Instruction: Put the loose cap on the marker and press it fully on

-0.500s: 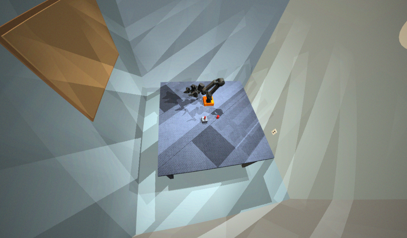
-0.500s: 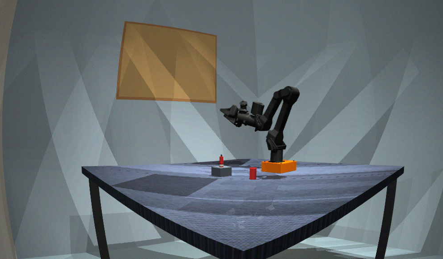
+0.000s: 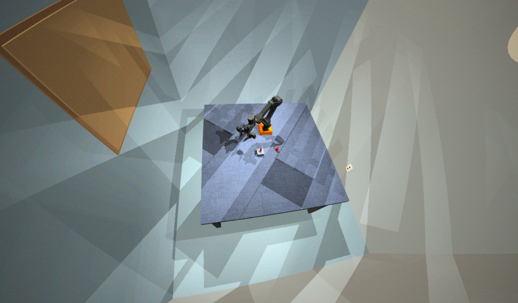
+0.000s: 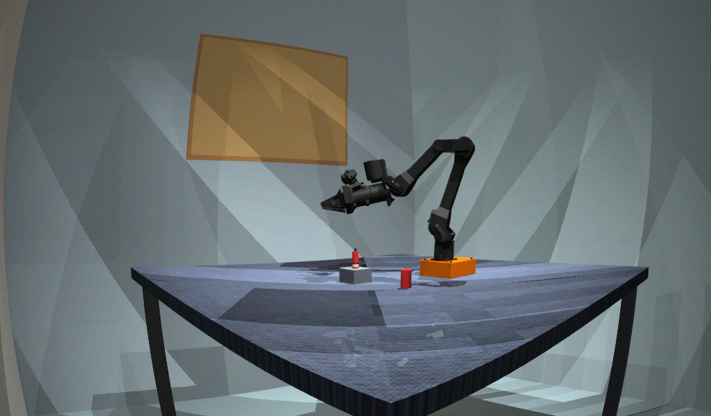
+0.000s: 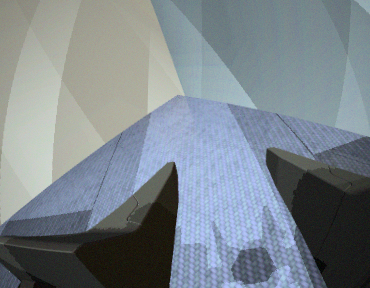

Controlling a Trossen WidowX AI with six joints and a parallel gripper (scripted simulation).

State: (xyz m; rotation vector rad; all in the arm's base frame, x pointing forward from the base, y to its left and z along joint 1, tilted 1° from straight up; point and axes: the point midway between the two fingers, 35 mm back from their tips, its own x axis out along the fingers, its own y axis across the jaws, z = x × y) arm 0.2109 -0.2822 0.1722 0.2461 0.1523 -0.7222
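Now: gripper tip 370 mm to the right of the red marker cap, 190 mm above it and 20 mm short of it. The rest, counted from my gripper tip: dark holder block: 200 mm below, 190 mm to the left, 30 mm ahead.
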